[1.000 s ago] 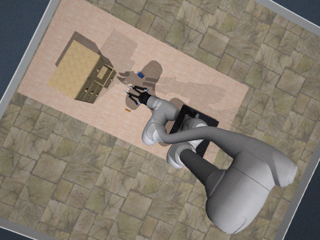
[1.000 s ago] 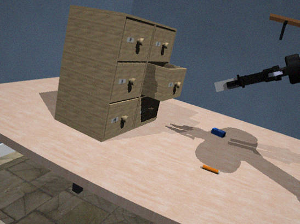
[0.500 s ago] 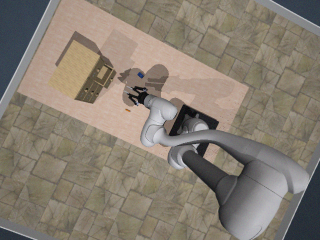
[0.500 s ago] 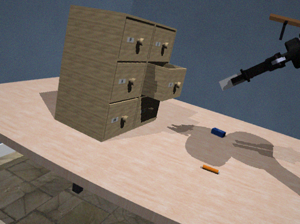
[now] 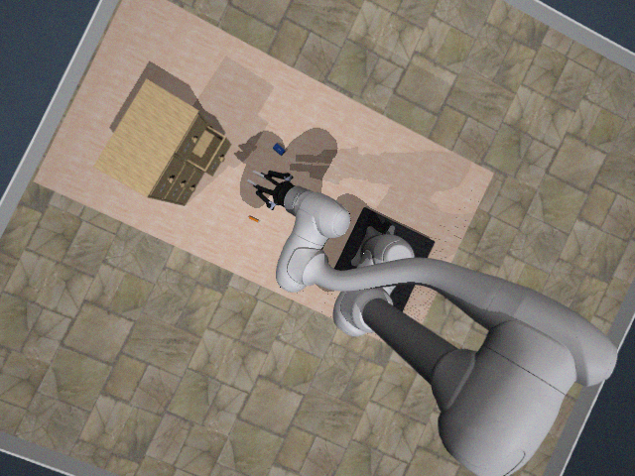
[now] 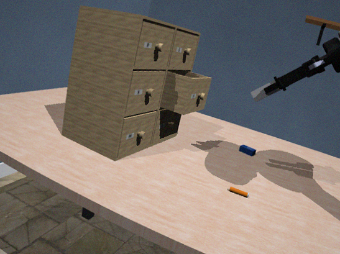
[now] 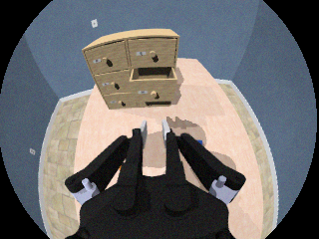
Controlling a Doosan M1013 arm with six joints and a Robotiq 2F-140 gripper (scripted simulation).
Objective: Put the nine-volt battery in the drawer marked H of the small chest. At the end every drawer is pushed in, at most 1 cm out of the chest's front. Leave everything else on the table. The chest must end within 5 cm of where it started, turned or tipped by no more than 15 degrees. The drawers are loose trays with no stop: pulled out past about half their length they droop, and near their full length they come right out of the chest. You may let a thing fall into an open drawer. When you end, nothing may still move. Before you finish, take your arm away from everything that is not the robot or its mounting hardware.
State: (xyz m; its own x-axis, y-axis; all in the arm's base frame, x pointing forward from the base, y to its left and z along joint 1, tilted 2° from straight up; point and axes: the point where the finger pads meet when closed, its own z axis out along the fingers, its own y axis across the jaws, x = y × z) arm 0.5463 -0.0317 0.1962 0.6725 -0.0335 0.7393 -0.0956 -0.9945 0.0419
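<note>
My hand is 3 cm short of the nine-volt battery, 18 cm to the left of it and 21 cm above it. Also, from my hand: drawer 25 cm ahead, 2 cm to the right, 8 cm below; then small orange cylinder 2 cm behind, 13 cm to the left, 22 cm below.
</note>
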